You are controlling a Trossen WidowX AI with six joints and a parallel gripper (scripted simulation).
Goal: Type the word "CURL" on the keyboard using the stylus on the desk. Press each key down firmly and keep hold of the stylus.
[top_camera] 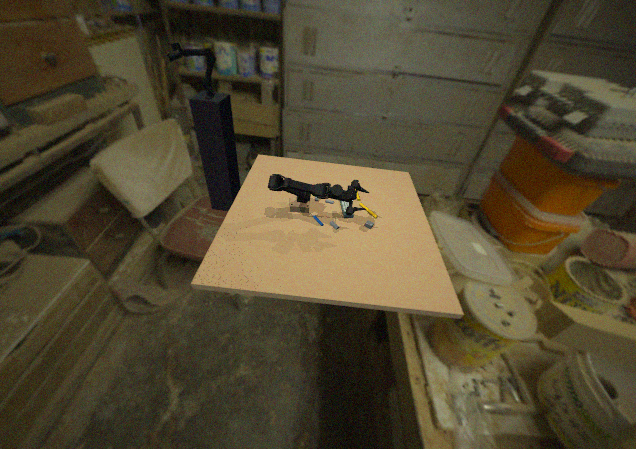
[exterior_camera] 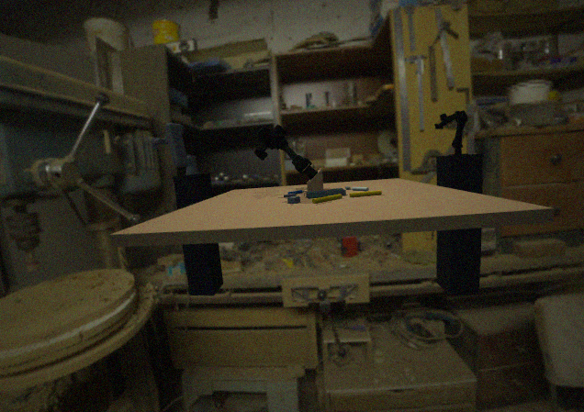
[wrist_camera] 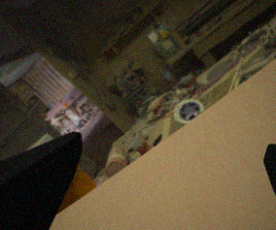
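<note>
The blue stylus lies 27 cm below my gripper tip, 27 cm behind it and 11 cm to the left of it. The rest, counted from my gripper tip: yellow cylinder (43 cm to the left, 26 cm below); grey stylus tip (29 cm behind, 27 cm below, 14 cm to the left).
</note>
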